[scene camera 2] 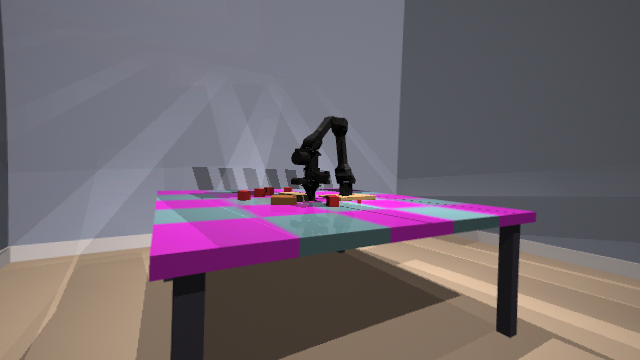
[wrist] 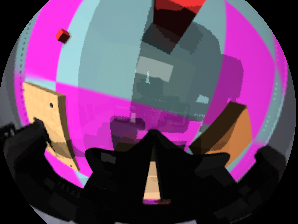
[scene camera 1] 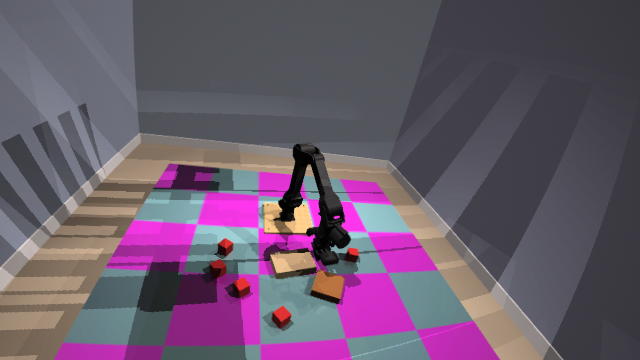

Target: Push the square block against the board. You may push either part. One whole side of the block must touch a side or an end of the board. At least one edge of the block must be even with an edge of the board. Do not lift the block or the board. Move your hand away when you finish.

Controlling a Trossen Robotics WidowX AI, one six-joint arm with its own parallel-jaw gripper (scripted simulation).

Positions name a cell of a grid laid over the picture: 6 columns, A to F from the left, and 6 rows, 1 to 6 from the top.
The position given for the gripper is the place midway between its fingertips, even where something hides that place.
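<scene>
Gripper (wrist: D4) shut and holding nothing. A square block (scene camera 1: D5), (wrist: E4) and a tan board (scene camera 1: C5) are present.
</scene>
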